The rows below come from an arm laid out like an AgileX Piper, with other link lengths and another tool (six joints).
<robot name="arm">
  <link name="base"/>
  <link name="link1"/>
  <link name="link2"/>
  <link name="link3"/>
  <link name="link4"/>
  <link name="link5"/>
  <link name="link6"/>
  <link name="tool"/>
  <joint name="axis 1" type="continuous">
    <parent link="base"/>
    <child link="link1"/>
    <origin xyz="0 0 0.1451"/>
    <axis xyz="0 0 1"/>
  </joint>
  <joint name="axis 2" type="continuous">
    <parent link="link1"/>
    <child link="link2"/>
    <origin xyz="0 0 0"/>
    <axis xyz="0 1 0"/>
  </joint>
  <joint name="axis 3" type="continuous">
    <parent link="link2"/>
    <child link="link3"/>
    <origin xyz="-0.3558 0 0.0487"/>
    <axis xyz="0 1 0"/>
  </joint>
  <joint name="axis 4" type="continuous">
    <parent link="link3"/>
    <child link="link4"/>
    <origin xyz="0.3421 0 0.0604"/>
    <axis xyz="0.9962 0 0.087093"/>
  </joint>
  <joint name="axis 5" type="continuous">
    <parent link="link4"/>
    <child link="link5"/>
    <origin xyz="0 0 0"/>
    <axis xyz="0 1 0"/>
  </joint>
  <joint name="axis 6" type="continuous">
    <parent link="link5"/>
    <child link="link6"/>
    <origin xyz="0.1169 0 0.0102"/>
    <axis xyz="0.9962 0 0.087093"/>
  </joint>
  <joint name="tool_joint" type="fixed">
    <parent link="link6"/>
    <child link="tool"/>
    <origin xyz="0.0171 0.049 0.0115" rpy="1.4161 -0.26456 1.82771"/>
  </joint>
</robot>
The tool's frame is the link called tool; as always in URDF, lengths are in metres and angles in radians. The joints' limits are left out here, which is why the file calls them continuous.
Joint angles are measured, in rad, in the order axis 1, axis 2, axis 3, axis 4, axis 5, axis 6. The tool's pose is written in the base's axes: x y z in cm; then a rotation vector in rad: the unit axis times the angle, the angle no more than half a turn. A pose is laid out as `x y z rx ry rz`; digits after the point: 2 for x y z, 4 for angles.
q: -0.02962, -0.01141, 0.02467, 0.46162, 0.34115, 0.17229
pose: 12.17 5.06 25.10 1.9174 0.8891 1.9796
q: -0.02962, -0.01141, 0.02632, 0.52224, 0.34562, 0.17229
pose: 12.15 5.11 25.30 1.9536 0.8468 2.0294
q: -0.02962, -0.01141, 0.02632, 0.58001, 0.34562, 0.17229
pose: 12.13 5.11 25.62 1.9812 0.8013 2.0799
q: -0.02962, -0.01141, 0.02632, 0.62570, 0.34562, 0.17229
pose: 12.11 5.10 25.86 2.0025 0.7642 2.1195
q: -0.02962, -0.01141, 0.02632, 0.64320, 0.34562, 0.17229
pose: 12.10 5.09 25.96 2.0105 0.7496 2.1347
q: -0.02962, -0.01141, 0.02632, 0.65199, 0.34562, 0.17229
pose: 12.10 5.09 26.01 2.0145 0.7423 2.1423
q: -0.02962, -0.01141, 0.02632, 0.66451, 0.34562, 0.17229
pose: 12.09 5.08 26.08 2.0202 0.7317 2.1531
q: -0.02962, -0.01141, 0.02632, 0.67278, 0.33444, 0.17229
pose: 12.11 4.98 26.24 2.0128 0.7153 2.1641
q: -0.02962, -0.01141, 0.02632, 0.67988, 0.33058, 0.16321
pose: 12.10 4.98 26.30 2.0061 0.7159 2.1668
